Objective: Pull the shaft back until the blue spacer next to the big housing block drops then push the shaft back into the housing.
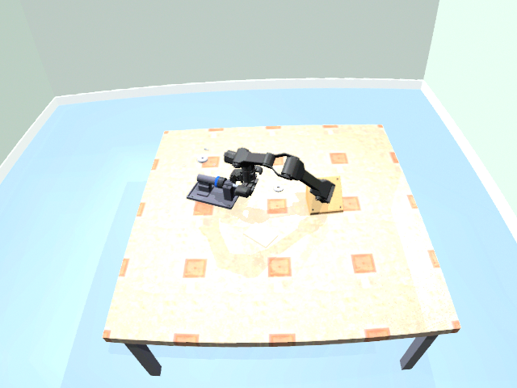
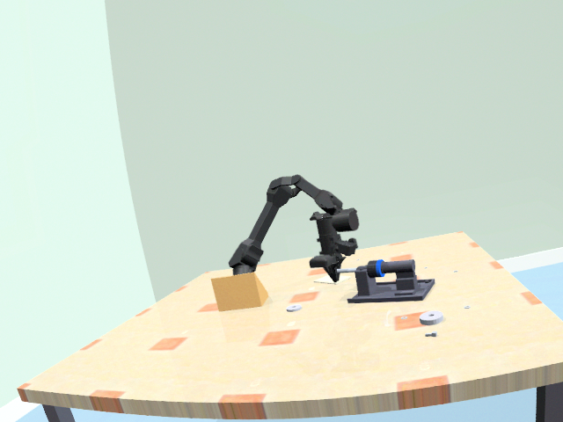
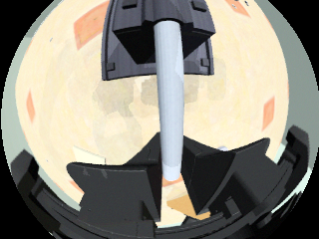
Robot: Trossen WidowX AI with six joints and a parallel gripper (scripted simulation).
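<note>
Now: the steel shaft 7 cm ahead of my gripper tip, 2 cm to the right of it and 3 cm above it. Round my gripper tip: dark spacer (13 cm ahead, 4 cm to the right, 3 cm above); then pale sheet (5 cm behind, 20 cm to the left, 4 cm below); then blue spacer (15 cm ahead, 5 cm to the right, 3 cm above).
</note>
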